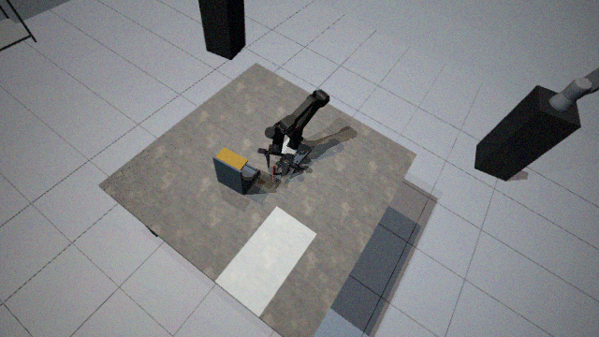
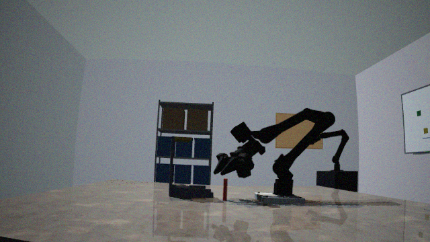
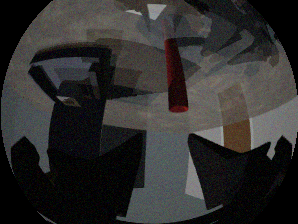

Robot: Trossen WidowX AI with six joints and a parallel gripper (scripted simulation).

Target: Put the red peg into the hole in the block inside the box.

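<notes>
The red peg is 60 mm below my gripper tip and 30 mm behind it. From my gripper tip the other things lie so: orange roof: 170 mm to the right, 130 mm above, 110 mm ahead.
</notes>
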